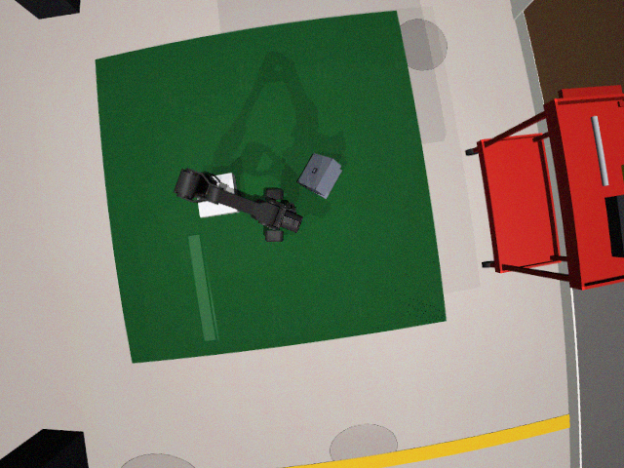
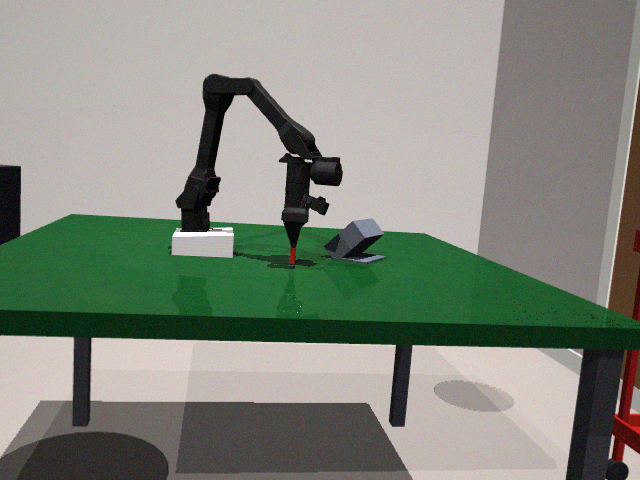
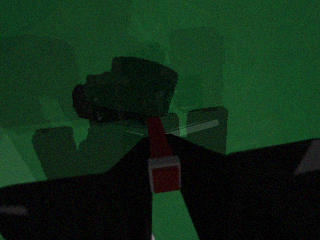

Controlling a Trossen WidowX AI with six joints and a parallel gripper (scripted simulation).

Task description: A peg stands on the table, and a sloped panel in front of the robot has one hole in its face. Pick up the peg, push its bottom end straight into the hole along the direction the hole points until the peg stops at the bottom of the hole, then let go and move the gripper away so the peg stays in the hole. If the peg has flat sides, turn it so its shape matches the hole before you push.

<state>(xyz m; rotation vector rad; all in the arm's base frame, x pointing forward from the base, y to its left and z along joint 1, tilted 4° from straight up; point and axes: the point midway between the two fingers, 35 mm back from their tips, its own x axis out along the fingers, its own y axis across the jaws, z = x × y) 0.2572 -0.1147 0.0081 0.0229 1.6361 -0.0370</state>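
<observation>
My gripper tip is 17 cm short of the grey sloped panel, 15 cm to the right of it and 1 cm below it. From my gripper tip the other things lie so: red square peg 2 cm above.
</observation>
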